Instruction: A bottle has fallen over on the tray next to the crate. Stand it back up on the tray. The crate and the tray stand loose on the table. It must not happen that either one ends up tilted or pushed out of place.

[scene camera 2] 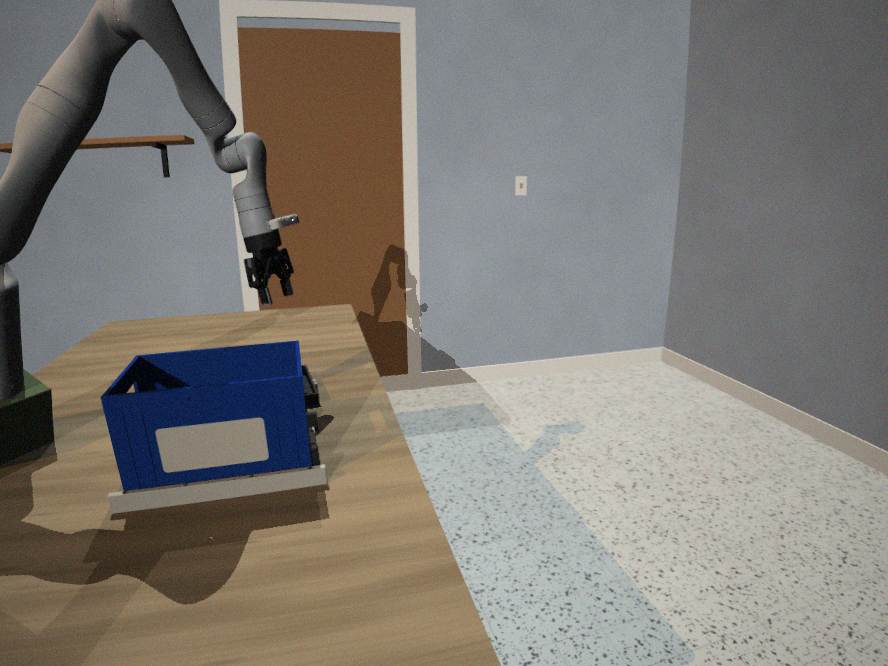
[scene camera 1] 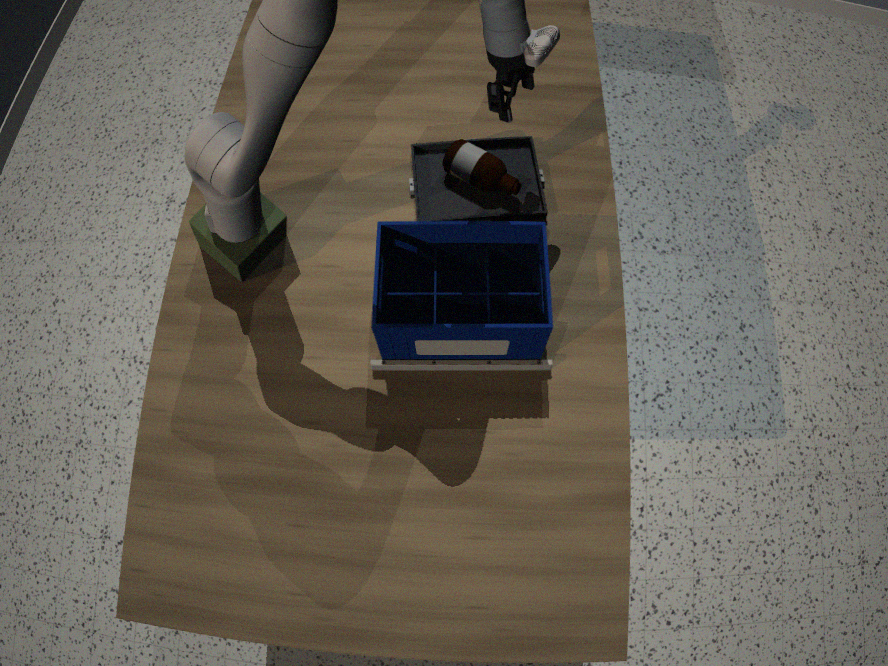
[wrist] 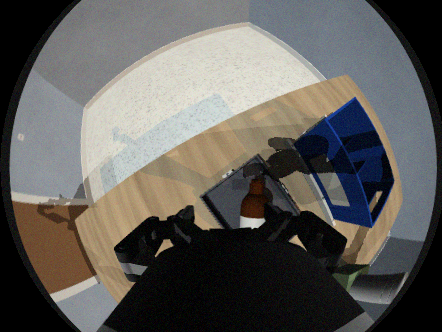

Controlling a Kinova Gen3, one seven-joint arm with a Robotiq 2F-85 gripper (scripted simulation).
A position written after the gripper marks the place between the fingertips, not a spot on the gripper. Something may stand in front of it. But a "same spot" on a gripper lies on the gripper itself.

gripper: scene camera 2; scene camera 1 517, 103; wrist
same spot on gripper: (scene camera 2: 283, 274) = (wrist: 173, 232)
